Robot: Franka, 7 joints.
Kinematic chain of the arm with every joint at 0, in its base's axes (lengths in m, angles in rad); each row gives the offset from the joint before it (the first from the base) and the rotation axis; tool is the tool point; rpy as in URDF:
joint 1: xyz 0 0 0.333 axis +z
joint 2: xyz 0 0 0 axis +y
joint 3: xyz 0 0 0.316 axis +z
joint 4: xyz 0.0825 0 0 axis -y
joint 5: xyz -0.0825 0 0.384 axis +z
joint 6: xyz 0 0 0 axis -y
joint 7: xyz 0.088 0 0 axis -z
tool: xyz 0 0 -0.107 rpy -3.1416 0 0
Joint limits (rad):
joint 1: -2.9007..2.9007
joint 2: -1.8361..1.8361
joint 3: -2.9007..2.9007
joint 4: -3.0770..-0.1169
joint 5: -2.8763..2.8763
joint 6: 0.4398..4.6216
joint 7: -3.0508..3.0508
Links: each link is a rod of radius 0.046 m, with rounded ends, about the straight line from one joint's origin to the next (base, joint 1, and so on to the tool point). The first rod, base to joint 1, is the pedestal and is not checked.
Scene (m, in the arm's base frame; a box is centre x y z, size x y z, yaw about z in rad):
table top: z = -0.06
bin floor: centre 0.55 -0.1 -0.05 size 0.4 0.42 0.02 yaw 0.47
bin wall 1: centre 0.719 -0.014 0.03 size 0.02 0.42 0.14 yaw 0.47
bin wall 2: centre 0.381 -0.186 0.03 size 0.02 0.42 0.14 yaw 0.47
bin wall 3: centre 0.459 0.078 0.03 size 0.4 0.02 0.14 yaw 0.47
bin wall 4: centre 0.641 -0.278 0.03 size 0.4 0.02 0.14 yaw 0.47
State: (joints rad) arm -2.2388 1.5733 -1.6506 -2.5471 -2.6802 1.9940 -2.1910
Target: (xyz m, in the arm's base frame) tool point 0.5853 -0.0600 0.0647
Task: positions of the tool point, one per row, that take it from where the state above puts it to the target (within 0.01 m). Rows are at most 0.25 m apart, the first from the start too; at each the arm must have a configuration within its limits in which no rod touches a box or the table.
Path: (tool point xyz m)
1: -0.4230 0.2820 0.2703
2: -0.4834 0.1740 0.1634
3: -0.5218 0.0055 0.1064
4: -0.5203 -0.1957 0.1187
5: -0.4651 -0.3916 0.2043
6: -0.3513 -0.5419 0.3498
7: -0.1507 -0.6208 0.3207
8: 0.0630 -0.6273 0.2937
9: 0.2643 -0.5618 0.2694
10: 0.4298 -0.4336 0.2480
11: 0.5406 -0.2591 0.2297
12: 0.5853 -0.0600 0.2150
13: 0.5907 -0.0617 0.1421
14: 0.5853 -0.0599 0.0647

